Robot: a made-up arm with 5 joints.
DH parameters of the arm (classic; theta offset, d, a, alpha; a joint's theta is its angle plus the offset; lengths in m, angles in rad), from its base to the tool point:
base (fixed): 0 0 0 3.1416
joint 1: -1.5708 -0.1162 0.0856 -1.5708
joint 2: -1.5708 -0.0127 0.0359 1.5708
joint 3: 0 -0.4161 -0.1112 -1.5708
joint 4: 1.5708 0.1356 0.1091 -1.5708
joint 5: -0.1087 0 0.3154 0
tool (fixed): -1.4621 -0.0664 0 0
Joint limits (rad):
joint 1: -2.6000..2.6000
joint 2: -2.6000..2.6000
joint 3: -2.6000..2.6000
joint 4: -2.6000..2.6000
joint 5: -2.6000..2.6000
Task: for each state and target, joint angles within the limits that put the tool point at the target. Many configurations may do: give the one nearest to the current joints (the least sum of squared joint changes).
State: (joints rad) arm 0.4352 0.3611 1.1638 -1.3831 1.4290
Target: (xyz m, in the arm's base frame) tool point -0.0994 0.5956 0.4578
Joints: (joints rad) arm -0.1769 0.9281 0.9917 -0.6851 1.1400
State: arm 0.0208 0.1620 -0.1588 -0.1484 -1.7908
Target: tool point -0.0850 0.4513 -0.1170
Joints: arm -0.8091 -0.0059 -0.7195 0.0538 -2.3279
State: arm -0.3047 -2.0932 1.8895 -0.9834 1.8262
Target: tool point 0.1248 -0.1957 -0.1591
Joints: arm -0.5366 -1.8988 2.0958 -1.0084 2.0137
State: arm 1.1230 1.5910 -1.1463 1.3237 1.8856
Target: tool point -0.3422 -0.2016 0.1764
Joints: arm 1.2510 2.3997 -0.8736 2.1440 1.5462
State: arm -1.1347 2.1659 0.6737 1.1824 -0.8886
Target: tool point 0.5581 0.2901 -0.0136
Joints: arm -1.6991 2.6000 0.4371 1.4488 -0.9957
